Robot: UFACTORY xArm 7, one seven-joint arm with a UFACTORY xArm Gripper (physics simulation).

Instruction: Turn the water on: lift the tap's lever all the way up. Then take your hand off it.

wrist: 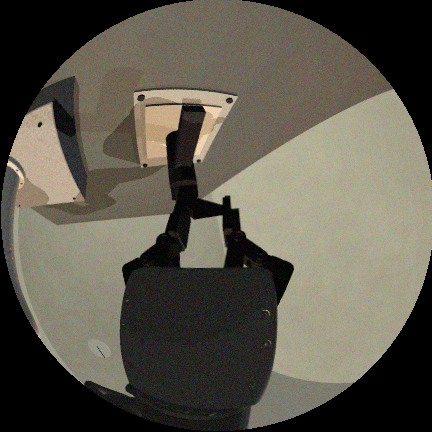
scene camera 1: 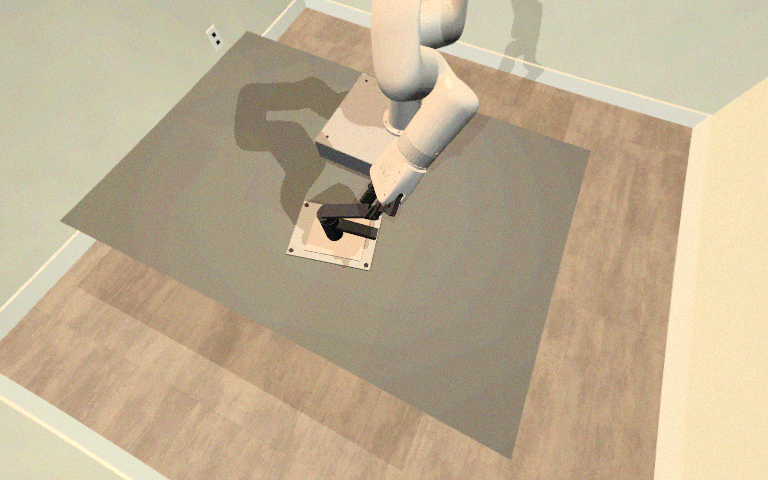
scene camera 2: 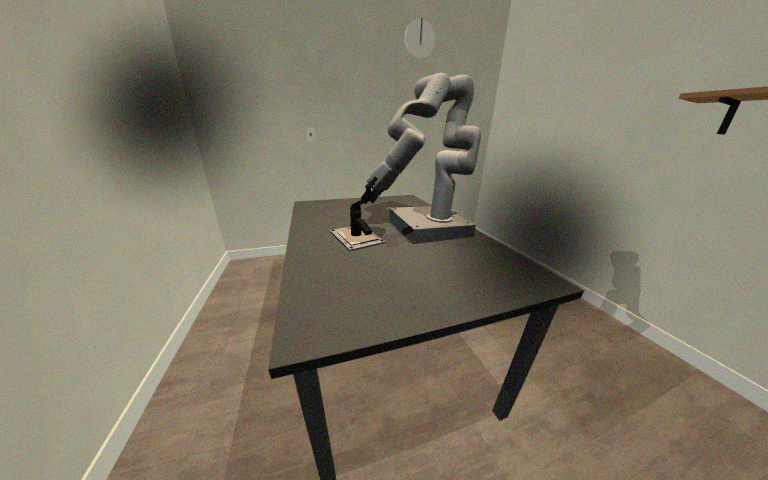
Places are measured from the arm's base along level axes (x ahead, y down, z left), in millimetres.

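Where they show: gripper, fingertip midpoint: (wrist: 205, 207) (scene camera 1: 367, 210) (scene camera 2: 366, 201); arm's base, origin of the base link: (scene camera 1: 403, 121) (scene camera 2: 439, 218).
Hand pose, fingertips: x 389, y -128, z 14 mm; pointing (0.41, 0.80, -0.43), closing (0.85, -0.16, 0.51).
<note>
Things, the pixels of their centre, and the offset from my fingertips. "pt": a spot on its surface instead. Level surfaces: height alone.
- black tap, surface spot: (wrist: 181, 175) pt dx +4, dy +76, dz -80 mm
- pale square base plate, body centre: (wrist: 176, 134) (scene camera 1: 335, 234) (scene camera 2: 356, 235) dx +11, dy +187, dz -103 mm
- lever, body centre: (wrist: 193, 204) (scene camera 1: 345, 211) dx +7, dy +18, dz -52 mm
- grey table, its level: dy +193 mm
The black tap (scene camera 1: 334, 230) (scene camera 2: 355, 223) (wrist: 181, 175) stands on a pale square base plate (scene camera 1: 297, 249) (scene camera 2: 351, 247) (wrist: 139, 130). Its spout (scene camera 1: 356, 229) (scene camera 2: 364, 226) (wrist: 191, 132) sticks out low over the plate. The lever (scene camera 1: 344, 211) (wrist: 207, 208) leaves the top of the tap and looks tilted upward in scene camera 2. My gripper (scene camera 1: 374, 211) (scene camera 2: 365, 199) (wrist: 205, 207) is partly closed on the lever's free end, with a finger on either side in the wrist view. Dark parts overlap there, so the exact contact is hard to see.
The robot's pale base block (scene camera 1: 351, 135) (scene camera 2: 436, 230) (wrist: 45, 155) stands behind the tap on the grey table (scene camera 1: 453, 311) (scene camera 2: 419, 294). A wooden shelf (scene camera 2: 730, 94) is on the right wall, and a clock (scene camera 2: 419, 48) hangs on the far wall.
</note>
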